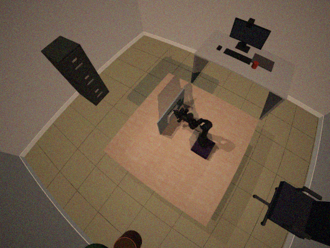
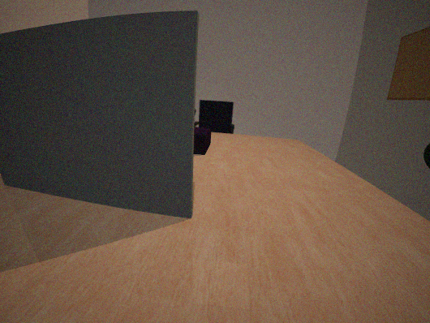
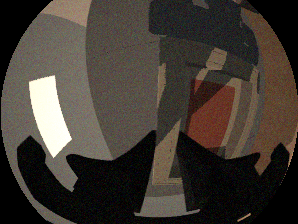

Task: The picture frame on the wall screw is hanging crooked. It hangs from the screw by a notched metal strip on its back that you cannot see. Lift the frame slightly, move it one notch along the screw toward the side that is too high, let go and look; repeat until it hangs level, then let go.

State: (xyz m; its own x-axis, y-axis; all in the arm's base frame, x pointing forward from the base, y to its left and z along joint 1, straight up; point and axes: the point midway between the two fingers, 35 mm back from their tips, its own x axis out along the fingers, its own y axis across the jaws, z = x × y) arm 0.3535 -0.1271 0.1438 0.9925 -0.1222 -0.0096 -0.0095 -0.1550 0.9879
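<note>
The picture frame lies 5 cm below my gripper tip and 1 cm ahead of it. From my gripper tip the other things lie so: grey wall panel (7 cm below, 2 cm to the right, 2 cm ahead).
</note>
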